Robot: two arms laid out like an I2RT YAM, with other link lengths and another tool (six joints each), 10 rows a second.
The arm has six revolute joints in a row. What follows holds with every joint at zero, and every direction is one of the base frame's. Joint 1 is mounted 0.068 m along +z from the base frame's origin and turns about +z. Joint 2 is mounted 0.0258 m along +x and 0.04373 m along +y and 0.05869 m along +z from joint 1 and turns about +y. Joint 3 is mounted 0.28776 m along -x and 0.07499 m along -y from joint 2 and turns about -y. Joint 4 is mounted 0.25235 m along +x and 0.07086 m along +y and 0.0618 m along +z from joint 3 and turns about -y. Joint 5 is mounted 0.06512 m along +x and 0.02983 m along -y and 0.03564 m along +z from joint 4 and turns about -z. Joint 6 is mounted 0.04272 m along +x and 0.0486 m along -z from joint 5 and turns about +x. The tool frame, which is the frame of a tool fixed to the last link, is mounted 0.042 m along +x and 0.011 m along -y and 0.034 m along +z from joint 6; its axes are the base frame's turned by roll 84.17, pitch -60.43 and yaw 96.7 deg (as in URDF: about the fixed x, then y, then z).
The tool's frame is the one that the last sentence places.
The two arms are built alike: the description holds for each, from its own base.
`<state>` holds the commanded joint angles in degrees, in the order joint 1, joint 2, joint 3, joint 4, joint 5, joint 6, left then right.
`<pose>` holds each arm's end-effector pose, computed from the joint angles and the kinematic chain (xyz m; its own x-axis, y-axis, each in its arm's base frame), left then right.
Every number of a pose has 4 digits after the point.
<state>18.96 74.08 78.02 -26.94 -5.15 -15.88 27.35 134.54 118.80 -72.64 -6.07 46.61</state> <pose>0.3173 0.1260 0.4449 -0.0737 0.7163 0.6939 0.5453 -0.5536 0.6294 0.4449 0.2151 0.1702 0.9838 0.1713 0.0530 0.1763 -0.9782 -0.1094</pose>
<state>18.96 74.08 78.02 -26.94 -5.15 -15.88 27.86 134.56 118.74 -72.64 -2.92 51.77</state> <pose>0.3173 0.1260 0.4449 -0.0737 0.7163 0.6939 0.5453 -0.5536 0.6294 0.4430 0.2122 0.1710 0.9937 0.0928 0.0629 0.0964 -0.9937 -0.0574</pose>
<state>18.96 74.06 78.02 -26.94 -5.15 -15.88 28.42 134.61 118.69 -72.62 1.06 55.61</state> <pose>0.3171 0.1260 0.4450 -0.0739 0.7162 0.6940 0.5451 -0.5537 0.6295 0.4420 0.2096 0.1725 0.9953 0.0386 0.0885 0.0383 -0.9993 0.0053</pose>
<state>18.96 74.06 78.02 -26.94 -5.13 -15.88 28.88 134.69 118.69 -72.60 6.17 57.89</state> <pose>0.3172 0.1260 0.4450 -0.0737 0.7163 0.6939 0.5449 -0.5538 0.6296 0.4429 0.2057 0.1754 0.9914 0.0133 0.1298 0.0025 -0.9966 0.0827</pose>
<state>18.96 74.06 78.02 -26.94 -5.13 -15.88 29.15 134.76 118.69 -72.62 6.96 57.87</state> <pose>0.3172 0.1260 0.4450 -0.0737 0.7163 0.6939 0.5449 -0.5538 0.6296 0.4424 0.2068 0.1755 0.9907 0.0196 0.1349 0.0067 -0.9954 0.0955</pose>
